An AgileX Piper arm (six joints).
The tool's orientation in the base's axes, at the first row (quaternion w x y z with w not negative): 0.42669 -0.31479 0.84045 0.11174
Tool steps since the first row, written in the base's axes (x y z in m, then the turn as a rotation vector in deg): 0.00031 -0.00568 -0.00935 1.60 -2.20 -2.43; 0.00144 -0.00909 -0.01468 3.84 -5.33 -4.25; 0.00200 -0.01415 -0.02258 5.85 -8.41 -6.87; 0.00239 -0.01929 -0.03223 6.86 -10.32 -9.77; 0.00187 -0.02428 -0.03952 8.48 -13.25 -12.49; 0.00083 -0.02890 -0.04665 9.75 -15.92 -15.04; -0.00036 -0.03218 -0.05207 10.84 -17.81 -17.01; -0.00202 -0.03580 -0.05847 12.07 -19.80 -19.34; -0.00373 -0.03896 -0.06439 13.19 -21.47 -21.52; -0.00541 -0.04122 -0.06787 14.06 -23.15 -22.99; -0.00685 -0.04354 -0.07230 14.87 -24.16 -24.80; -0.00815 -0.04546 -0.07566 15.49 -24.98 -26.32; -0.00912 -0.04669 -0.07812 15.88 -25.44 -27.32
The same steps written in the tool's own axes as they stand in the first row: 0.00969 -0.00385 0.00332 2.17 -2.51 1.52; 0.01487 -0.00677 0.00575 3.98 -6.20 2.65; 0.02305 -0.01042 0.00863 6.50 -9.63 4.14; 0.03270 -0.01387 0.01243 9.17 -11.51 5.70; 0.04084 -0.01684 0.01427 11.87 -14.58 7.07; 0.04891 -0.01920 0.01584 14.48 -17.24 8.23; 0.05513 -0.02057 0.01689 16.38 -19.23 9.27; 0.06246 -0.02182 0.01807 18.54 -21.36 10.58; 0.06924 -0.02273 0.01914 20.49 -23.18 11.88; 0.07370 -0.02316 0.01915 21.99 -24.91 12.57; 0.07883 -0.02370 0.01986 23.50 -26.05 13.74; 0.08287 -0.02411 0.02020 24.78 -26.95 14.70; 0.08577 -0.02426 0.02051 25.60 -27.47 15.35
